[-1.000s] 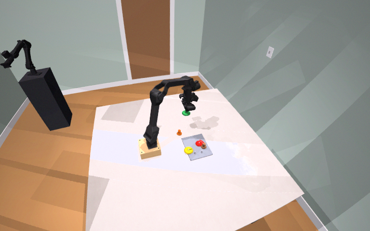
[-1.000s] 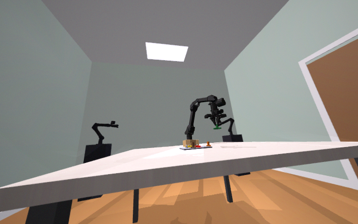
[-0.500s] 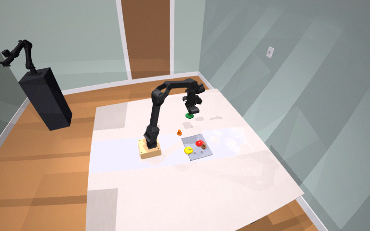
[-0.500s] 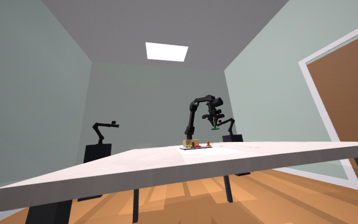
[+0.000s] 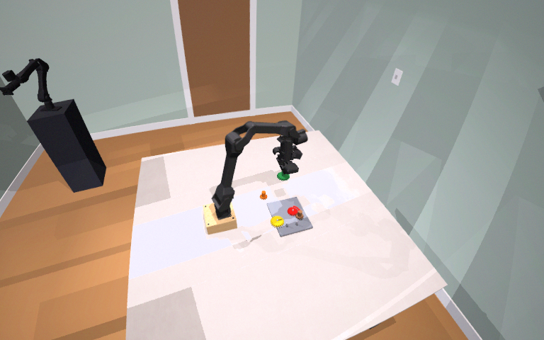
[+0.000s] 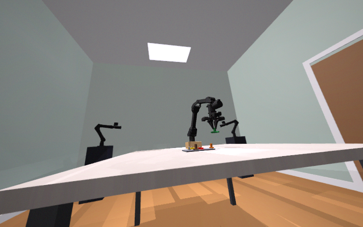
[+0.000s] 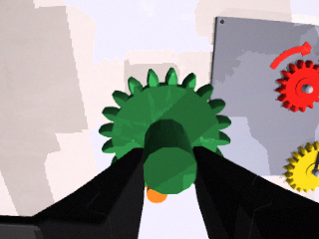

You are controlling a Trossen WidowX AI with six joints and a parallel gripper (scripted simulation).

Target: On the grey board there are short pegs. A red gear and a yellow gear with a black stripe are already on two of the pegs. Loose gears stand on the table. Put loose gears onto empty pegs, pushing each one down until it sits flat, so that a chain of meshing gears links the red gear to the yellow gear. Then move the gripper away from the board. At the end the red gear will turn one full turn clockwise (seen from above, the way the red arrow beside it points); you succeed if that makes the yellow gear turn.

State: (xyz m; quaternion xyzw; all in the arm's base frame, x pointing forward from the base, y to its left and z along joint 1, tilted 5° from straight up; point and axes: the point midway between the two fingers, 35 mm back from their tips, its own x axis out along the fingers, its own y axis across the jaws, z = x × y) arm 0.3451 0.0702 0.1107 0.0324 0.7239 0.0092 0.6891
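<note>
My gripper tip is 10 mm short of the brown gear, 180 mm to the left of it and 130 mm above it. Round my gripper tip: red gear (10 mm behind, 140 mm to the right, 140 mm below); then green gear (10 mm below); then small orange gear (100 mm behind, 10 mm to the left, 140 mm below).
</note>
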